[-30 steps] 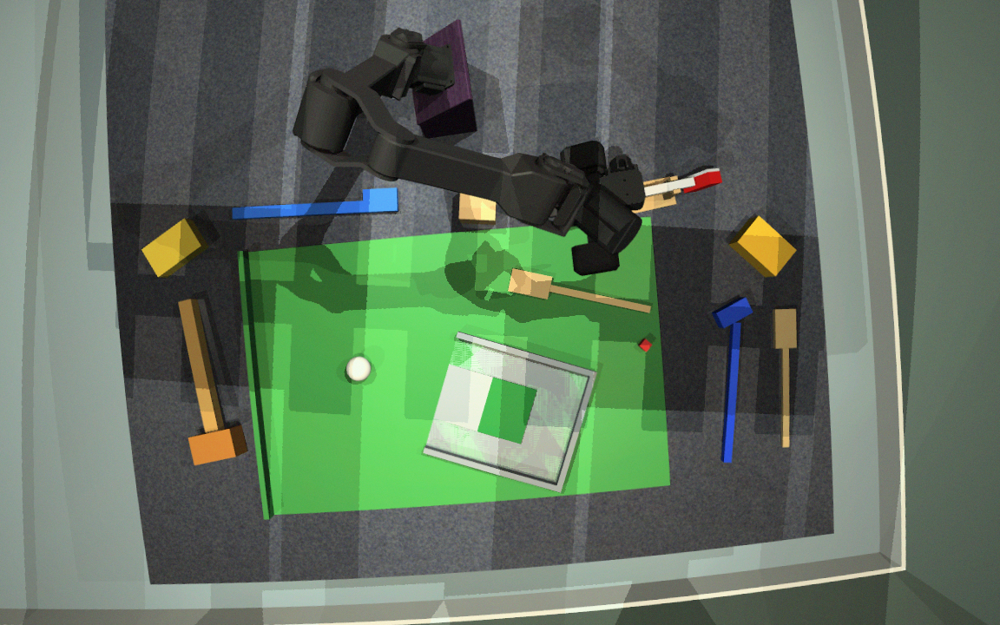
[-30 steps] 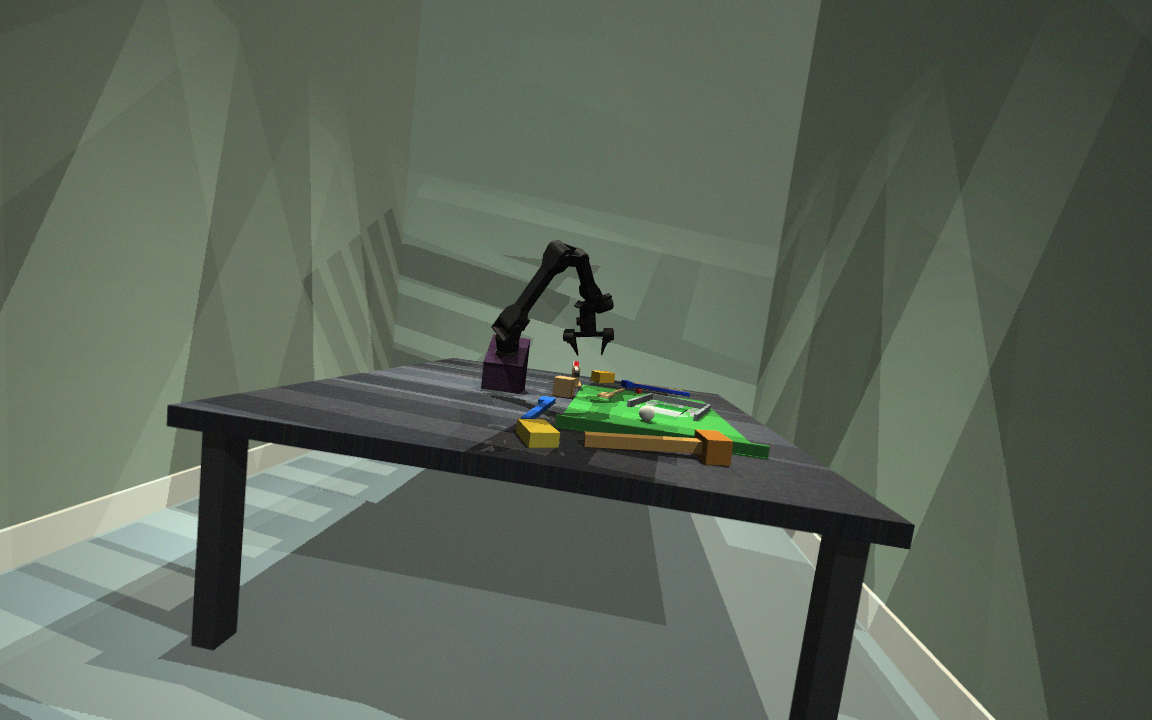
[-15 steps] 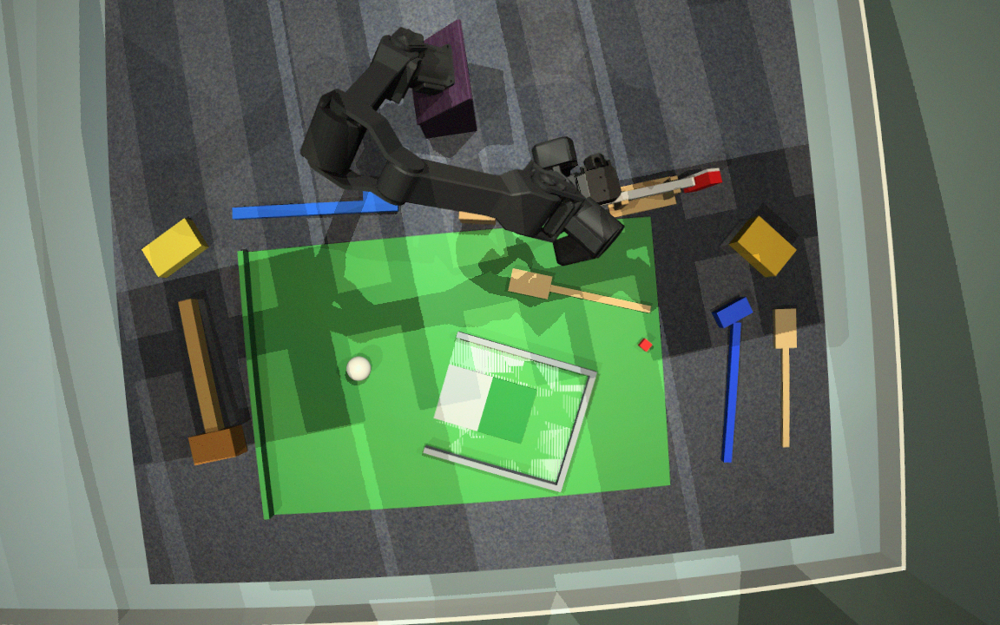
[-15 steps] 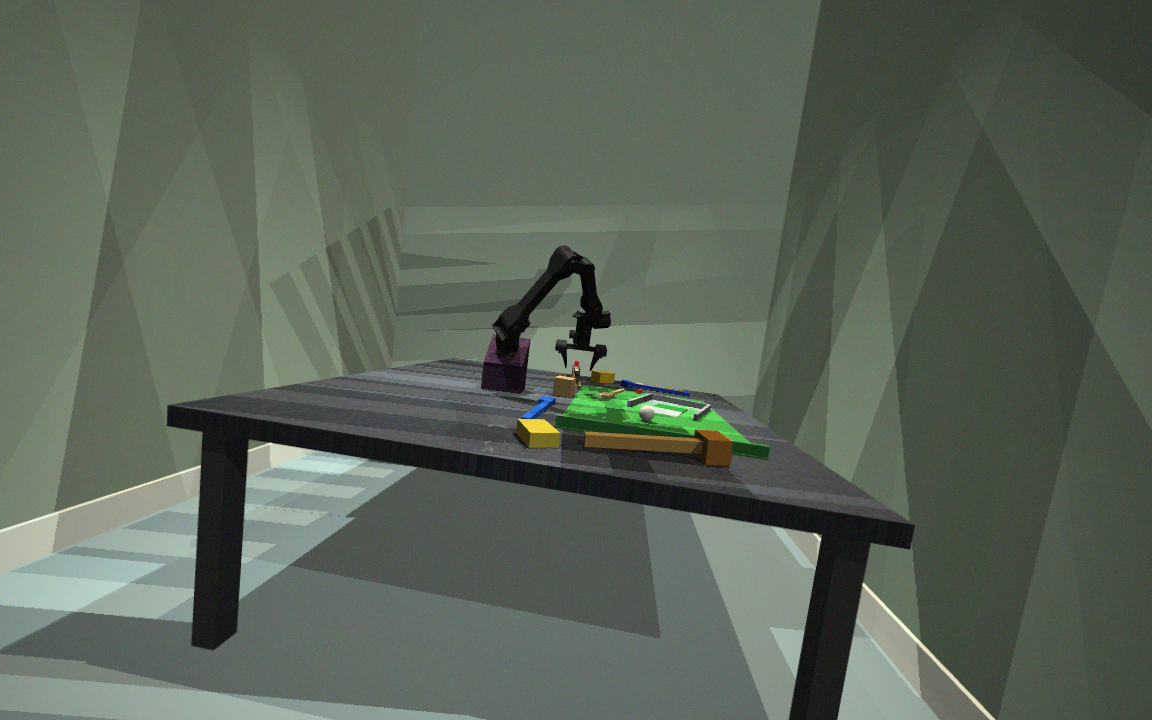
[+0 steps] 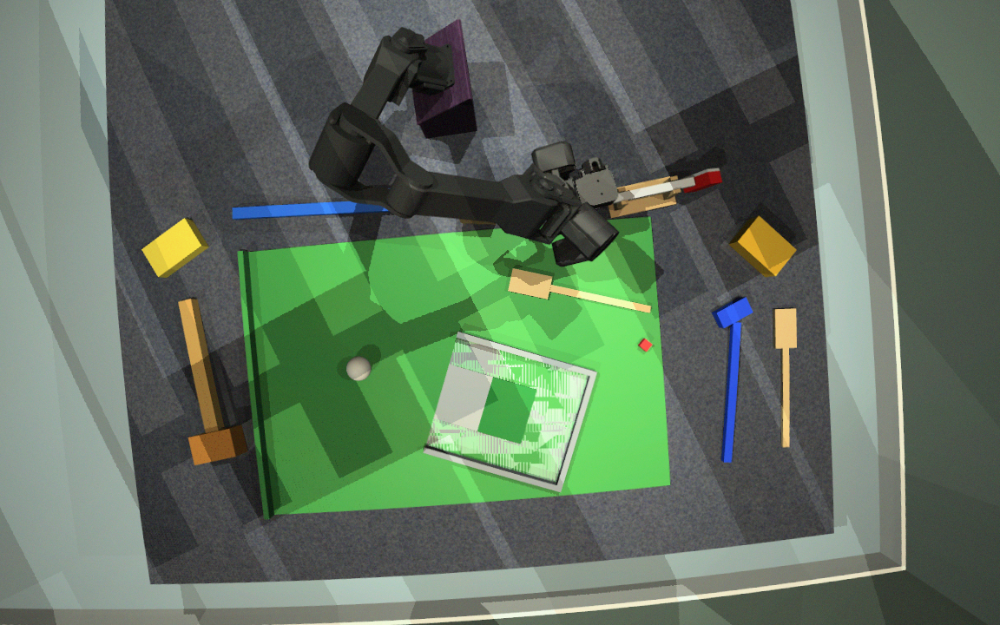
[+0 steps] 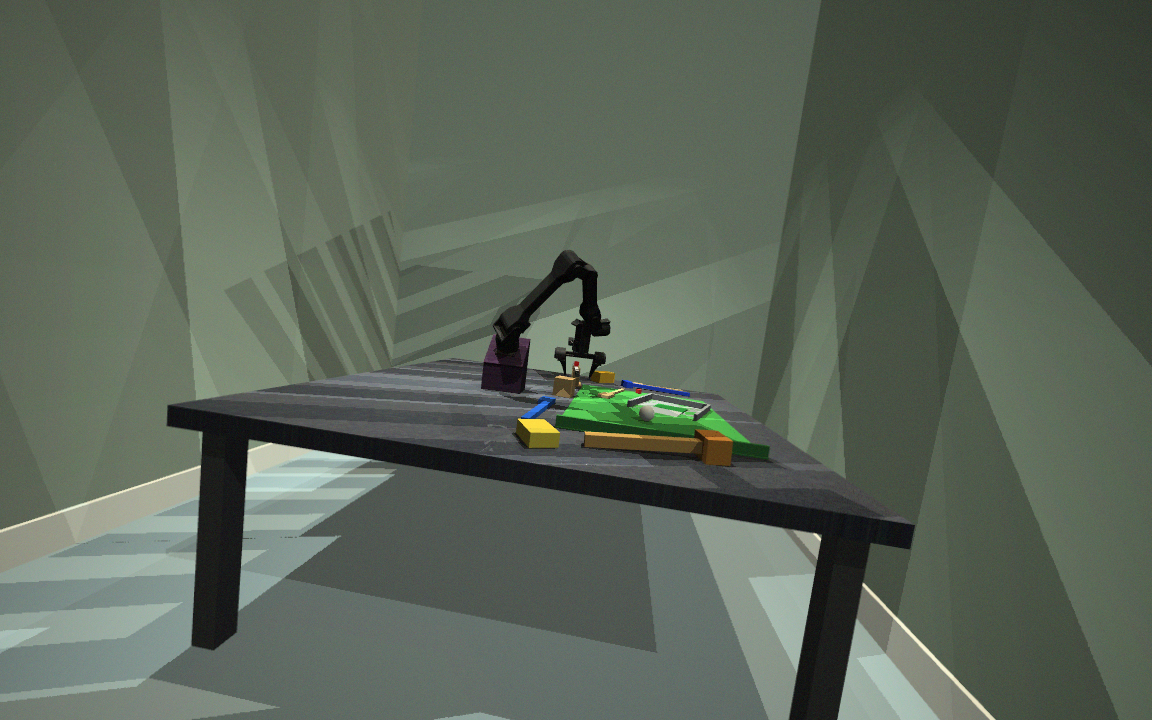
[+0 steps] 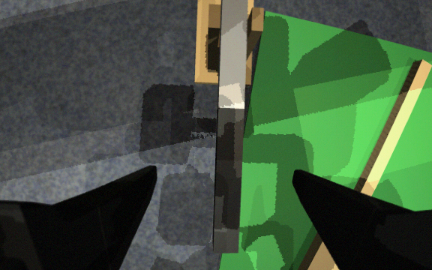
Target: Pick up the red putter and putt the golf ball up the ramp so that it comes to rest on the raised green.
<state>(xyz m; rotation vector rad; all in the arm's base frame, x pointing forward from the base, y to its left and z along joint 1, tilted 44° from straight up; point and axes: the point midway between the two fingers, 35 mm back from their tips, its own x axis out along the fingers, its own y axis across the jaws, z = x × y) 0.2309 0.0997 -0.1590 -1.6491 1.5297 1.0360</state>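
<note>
The red putter is 110 mm to the left of my gripper tip, 20 mm behind it and 10 mm above it. From my gripper tip the other things lie so: blue putter: 320 mm ahead, 260 mm to the left, 40 mm below; tan stand: 130 mm to the left, 20 mm below, 20 mm behind; red cube: 240 mm ahead, 110 mm to the left, 40 mm below.
</note>
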